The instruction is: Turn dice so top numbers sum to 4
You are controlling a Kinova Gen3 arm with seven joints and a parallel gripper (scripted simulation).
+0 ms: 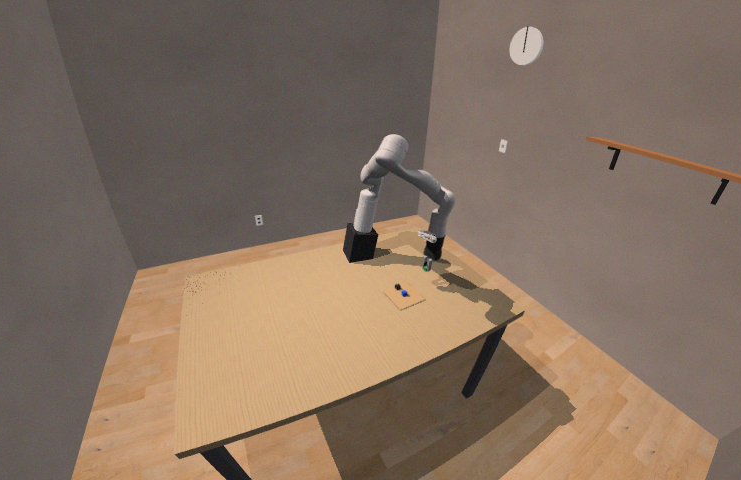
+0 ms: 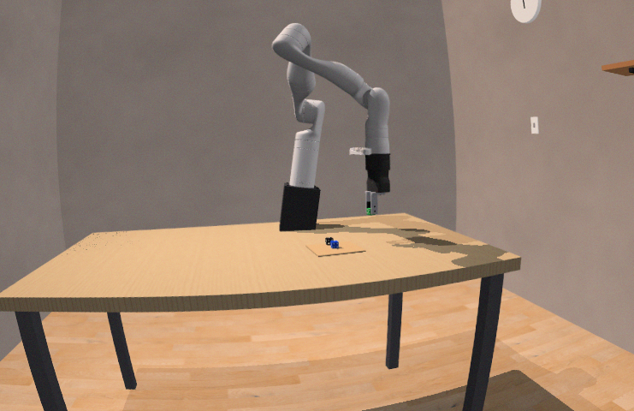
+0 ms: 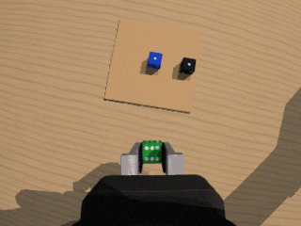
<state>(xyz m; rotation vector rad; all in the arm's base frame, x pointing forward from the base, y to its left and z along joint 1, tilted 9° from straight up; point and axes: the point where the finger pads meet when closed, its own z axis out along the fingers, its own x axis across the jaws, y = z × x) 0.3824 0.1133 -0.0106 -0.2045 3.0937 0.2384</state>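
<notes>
My gripper is now 10 mm short of the blue die, 130 mm to the left of it and 100 mm above it. Round my hand: black die 40 mm behind, 120 mm to the right, 100 mm below; then tan mat 10 mm ahead, 130 mm to the right, 110 mm below; then green die 10 mm below.
</notes>
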